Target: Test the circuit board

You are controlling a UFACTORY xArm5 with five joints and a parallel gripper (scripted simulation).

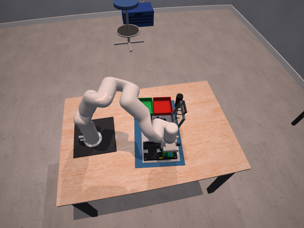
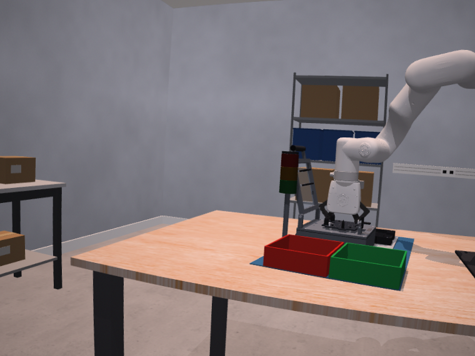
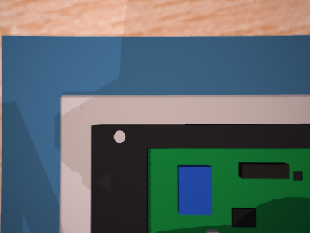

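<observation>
My hand is right at the green circuit board. Round my hand: red bin 370 mm to the left, 30 mm ahead, 10 mm below; lid 160 mm to the left, 160 mm above, 100 mm ahead; green bin 380 mm to the left, 110 mm behind, 10 mm below.
</observation>
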